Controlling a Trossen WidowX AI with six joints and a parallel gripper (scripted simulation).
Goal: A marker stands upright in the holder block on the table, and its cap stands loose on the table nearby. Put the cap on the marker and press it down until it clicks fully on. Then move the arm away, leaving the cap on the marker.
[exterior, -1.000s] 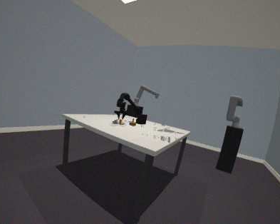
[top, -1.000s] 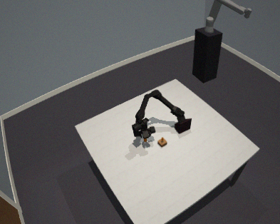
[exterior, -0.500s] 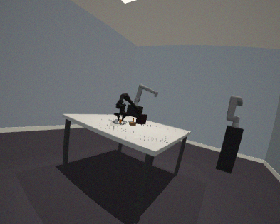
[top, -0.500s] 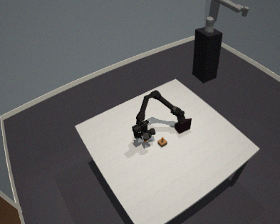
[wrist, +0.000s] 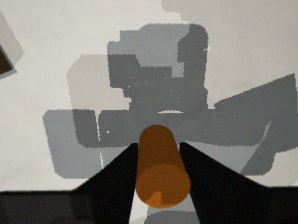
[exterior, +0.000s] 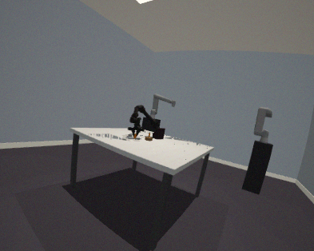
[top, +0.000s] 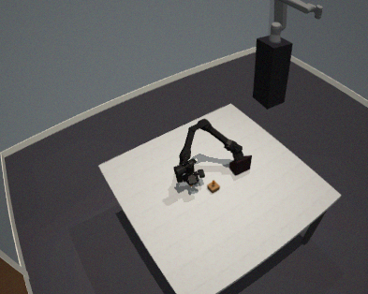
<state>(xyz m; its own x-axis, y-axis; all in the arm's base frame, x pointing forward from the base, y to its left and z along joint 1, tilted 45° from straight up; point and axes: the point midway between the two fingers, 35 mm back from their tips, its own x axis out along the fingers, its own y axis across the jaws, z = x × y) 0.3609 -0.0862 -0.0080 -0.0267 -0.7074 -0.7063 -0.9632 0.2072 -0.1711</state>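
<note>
My gripper tip is 12 cm past the holder block and 11 cm to the right of it. From my gripper tip the other things lie so: orange cap (1 cm above).
</note>
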